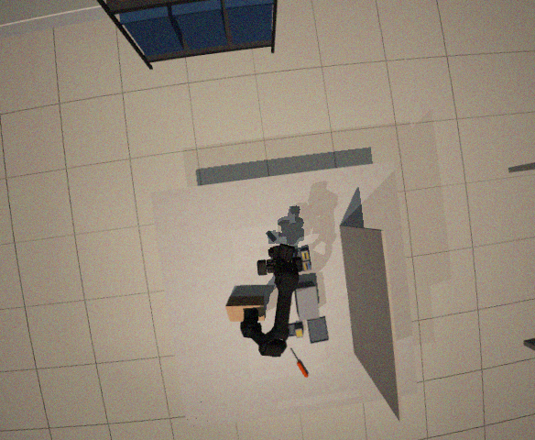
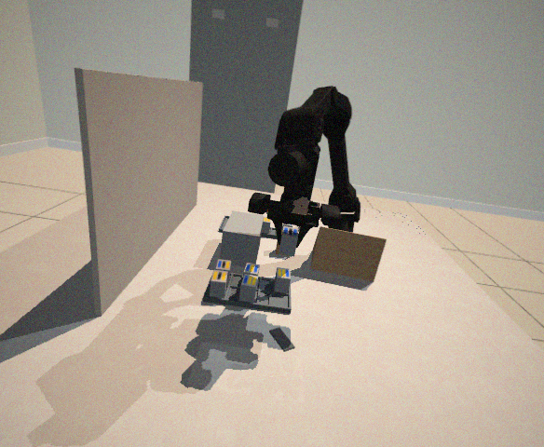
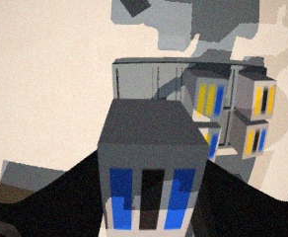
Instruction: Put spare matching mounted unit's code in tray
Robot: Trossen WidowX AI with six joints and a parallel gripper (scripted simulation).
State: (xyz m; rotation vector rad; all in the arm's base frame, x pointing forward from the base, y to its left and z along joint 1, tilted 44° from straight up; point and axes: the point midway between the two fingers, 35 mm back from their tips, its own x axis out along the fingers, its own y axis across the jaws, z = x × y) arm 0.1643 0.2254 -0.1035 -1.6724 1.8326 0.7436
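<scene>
My gripper tip is 42 cm to the left of the grey rimmed tray, 18 cm short of it and 15 cm above it. Round my gripper tip: grey spare block: 2 cm above; then mounted unit: 22 cm to the right, 12 cm ahead, 11 cm below; then dark flat piece: 16 cm below, 11 cm to the left, 2 cm behind.
</scene>
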